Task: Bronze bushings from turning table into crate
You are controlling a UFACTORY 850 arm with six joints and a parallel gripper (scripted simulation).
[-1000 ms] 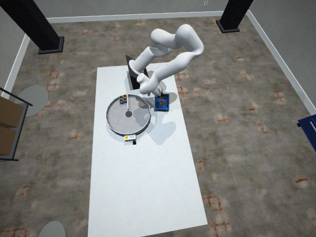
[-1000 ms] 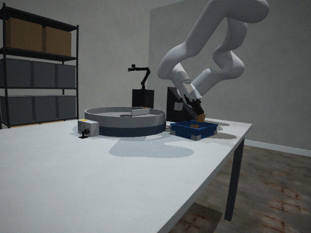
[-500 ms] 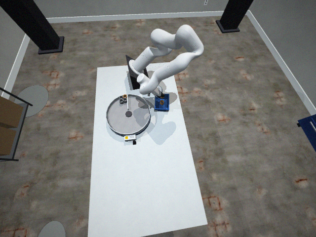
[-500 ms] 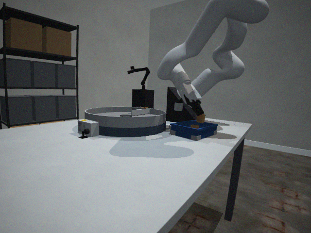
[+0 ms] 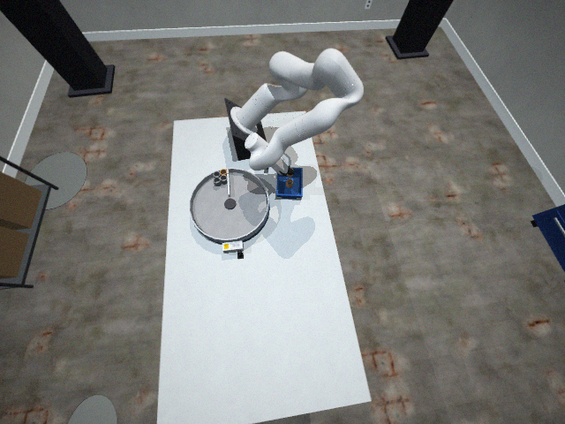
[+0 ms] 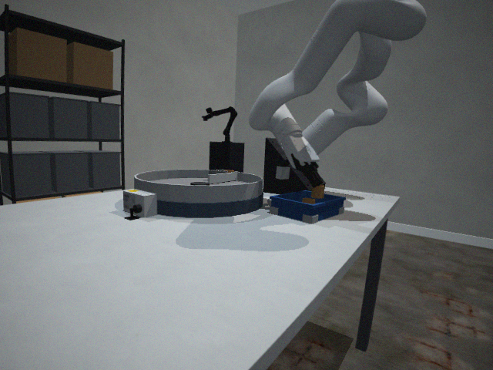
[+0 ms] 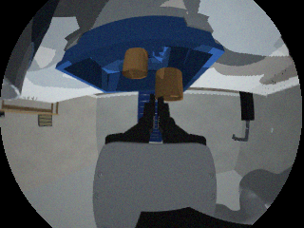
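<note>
My gripper is now 3 cm short of the crate and 7 cm above it. From my hand the other things lie so: round turning table (12 cm ahead, 36 cm to the right, 5 cm below).
</note>
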